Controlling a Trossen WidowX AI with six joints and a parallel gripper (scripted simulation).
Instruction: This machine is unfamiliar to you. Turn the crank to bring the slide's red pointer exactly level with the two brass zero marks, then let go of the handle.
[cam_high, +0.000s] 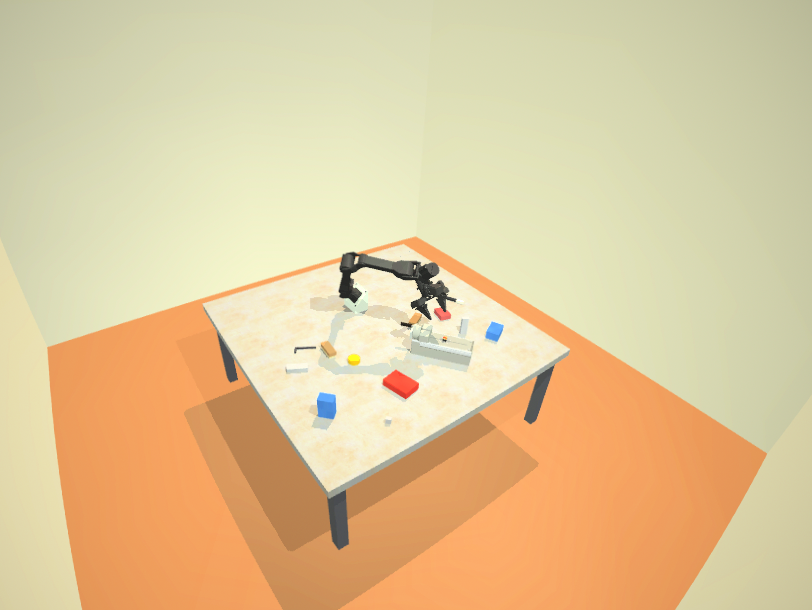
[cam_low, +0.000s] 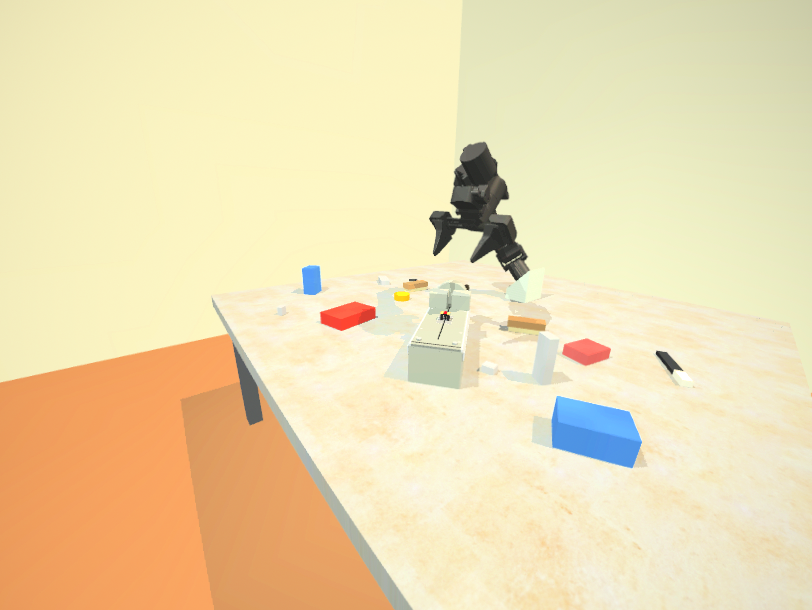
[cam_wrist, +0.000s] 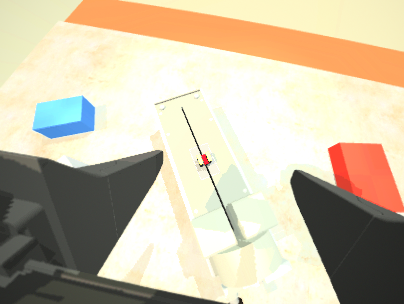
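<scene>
Now: gripper tip 11 cm past the crank, 7 cm to the left of it and 10 cm above it. From my gripper tip the other things lie so: brown crank handle 13 cm behind, 7 cm to the right, 10 cm below; red pointer 3 cm ahead, 2 cm to the left, 11 cm below; small red block 20 cm behind, 21 cm to the left, 18 cm below.
</scene>
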